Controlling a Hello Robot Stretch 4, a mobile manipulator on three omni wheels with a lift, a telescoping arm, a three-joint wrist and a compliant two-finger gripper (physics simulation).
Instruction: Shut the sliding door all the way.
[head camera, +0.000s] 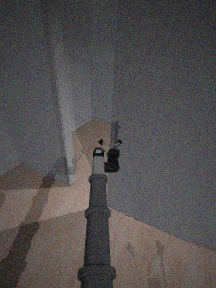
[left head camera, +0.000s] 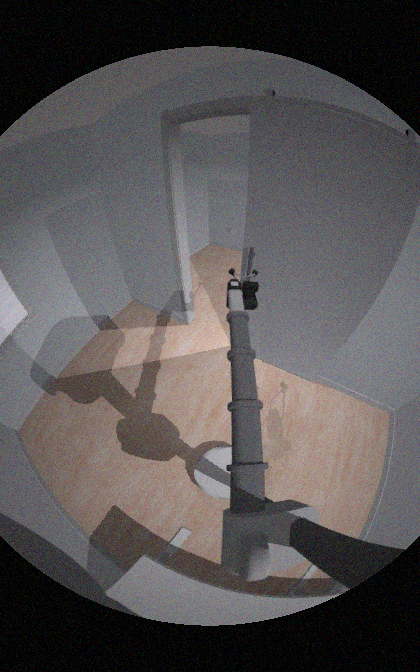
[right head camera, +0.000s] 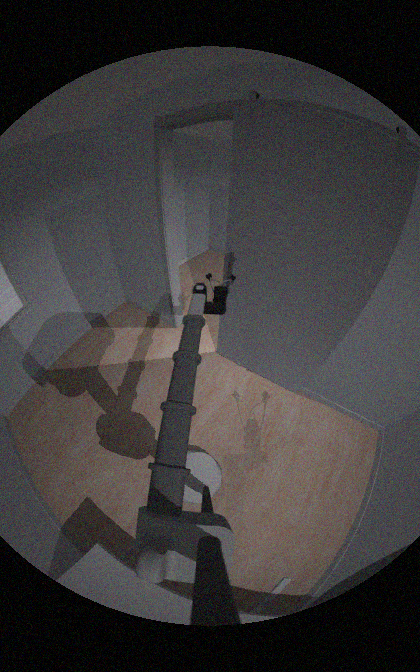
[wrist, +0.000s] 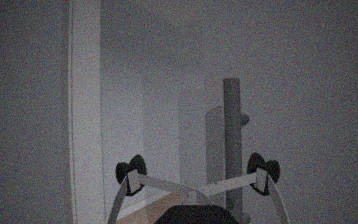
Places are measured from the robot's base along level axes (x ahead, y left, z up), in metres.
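Where they show: gripper, fingertip midpoint: (head camera: 110, 140) (left head camera: 242, 269) (right head camera: 220, 274) (wrist: 196, 167); robot's base, link origin: (left head camera: 222, 470) (right head camera: 193, 475).
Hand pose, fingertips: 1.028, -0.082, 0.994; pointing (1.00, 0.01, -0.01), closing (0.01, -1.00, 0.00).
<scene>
Things, the pixels of their centre, and the offset from my fingertips, as dx, dy, dz. "spot": a spot on its surface instead. Level surfaces: height alone.
- vertical grey bar handle, surface spot: (wrist: 232, 130) (right head camera: 229, 263) (left head camera: 250, 258) (head camera: 116, 131) spot: +0.082, -0.054, +0.035
- wooden floor, surface height: dz -1.021
- roller, surface spot: (left head camera: 273, 93) spot: +0.134, -0.129, +1.088
The sliding door (head camera: 165, 125) (left head camera: 325, 225) (right head camera: 310, 225) (wrist: 310, 100) is a large grey panel on the right. It stands partly open, with a gap between its left edge and the pale door jamb (head camera: 65, 125) (left head camera: 178, 210) (wrist: 86, 100). A vertical grey bar handle (head camera: 117, 130) (left head camera: 251, 257) (right head camera: 230, 262) (wrist: 232, 130) is mounted near that edge. My gripper (head camera: 110, 142) (left head camera: 243, 273) (right head camera: 221, 277) (wrist: 196, 167) is open in front of the doorway. In the wrist view the handle appears between the fingertips, nearer the right one; a finger strip crosses in front of it. Contact cannot be made out.
Through the gap, pale walls and a wooden floor (left head camera: 215, 260) show. The wall (left head camera: 135, 225) (wrist: 32, 110) continues left of the jamb. My extended arm (head camera: 97, 235) (left head camera: 246, 430) (right head camera: 175, 430) reaches forward over the floor and casts a shadow on the left. A roller (left head camera: 273, 93) sits above the door.
</scene>
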